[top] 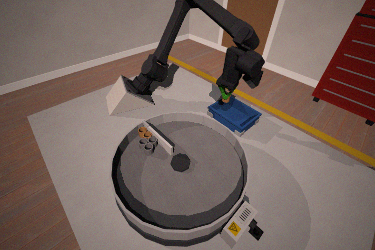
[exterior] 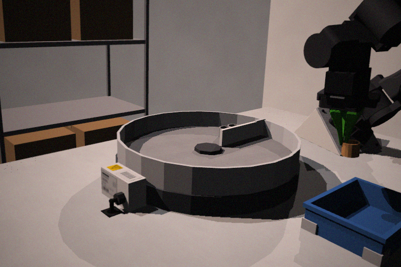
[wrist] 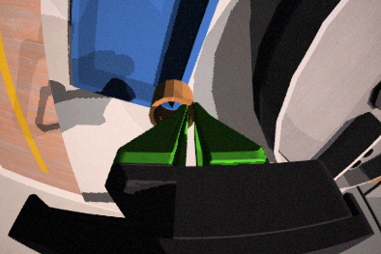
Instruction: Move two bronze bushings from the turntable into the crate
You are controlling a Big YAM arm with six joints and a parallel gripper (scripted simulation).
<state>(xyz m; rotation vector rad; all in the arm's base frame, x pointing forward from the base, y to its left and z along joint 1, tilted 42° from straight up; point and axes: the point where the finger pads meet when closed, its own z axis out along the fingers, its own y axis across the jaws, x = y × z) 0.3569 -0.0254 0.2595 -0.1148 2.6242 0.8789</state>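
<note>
Now: hand 2 cm short of the blue crate, 7 cm to the right of it and 12 cm above it. Round my hand: turntable: 4 cm ahead, 30 cm to the right, 9 cm below.
</note>
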